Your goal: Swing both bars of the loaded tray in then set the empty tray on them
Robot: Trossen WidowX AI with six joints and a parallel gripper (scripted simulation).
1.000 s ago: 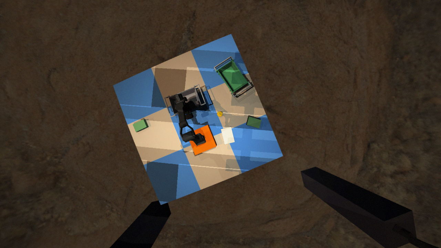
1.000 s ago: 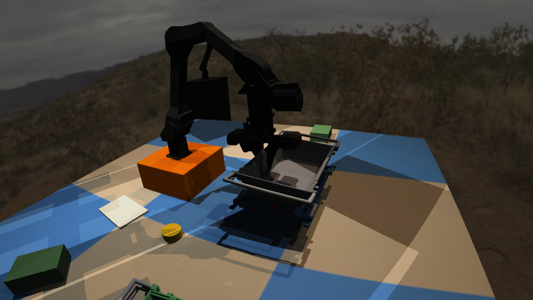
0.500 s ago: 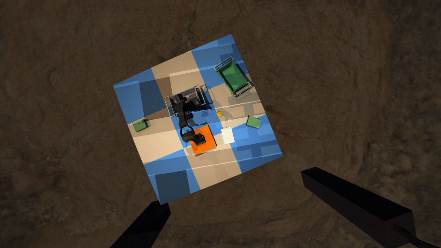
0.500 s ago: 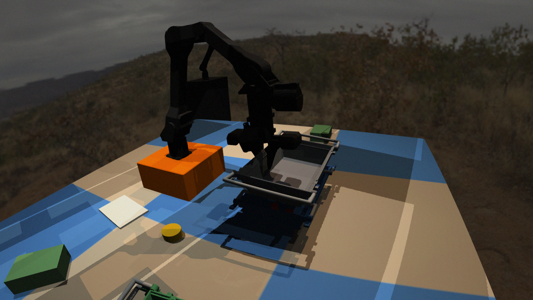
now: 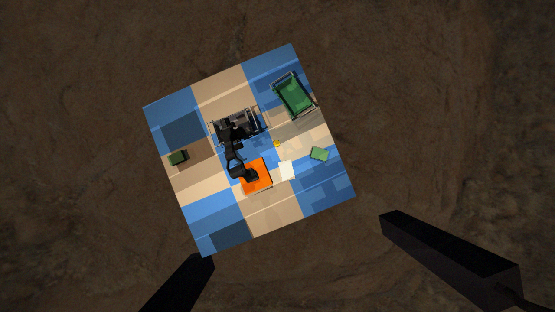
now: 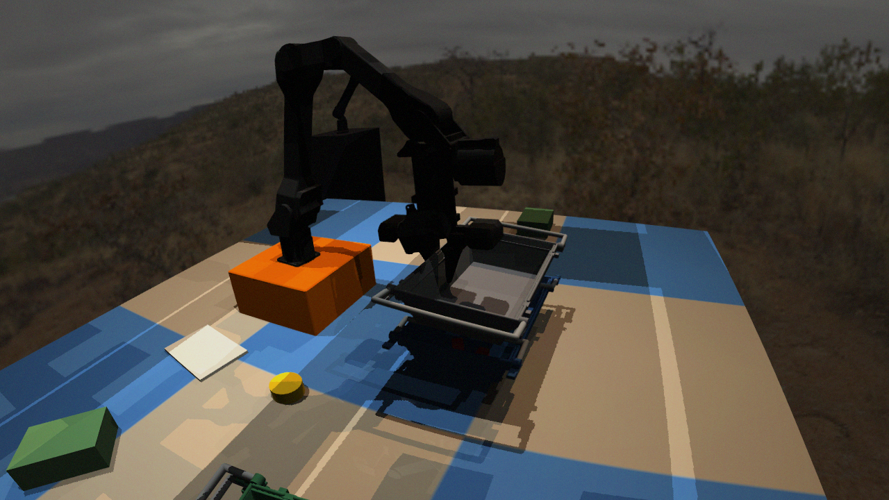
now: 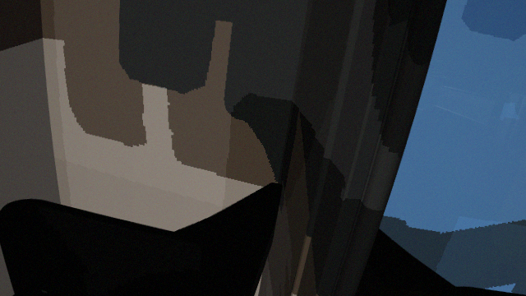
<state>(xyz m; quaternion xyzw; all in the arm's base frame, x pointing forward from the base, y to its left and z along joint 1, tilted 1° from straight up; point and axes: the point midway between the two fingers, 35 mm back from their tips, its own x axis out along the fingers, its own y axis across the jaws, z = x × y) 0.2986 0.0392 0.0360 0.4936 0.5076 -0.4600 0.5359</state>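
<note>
Now: the dark plastic tray 70 mm ahead of my gripper tip, 30 mm above it and 10 mm to the left of it. The rest, counted from my gripper tip: yellow disc 260 mm to the right, 120 mm behind, 80 mm below; pale flat square 330 mm behind, 280 mm to the right, 80 mm below.
</note>
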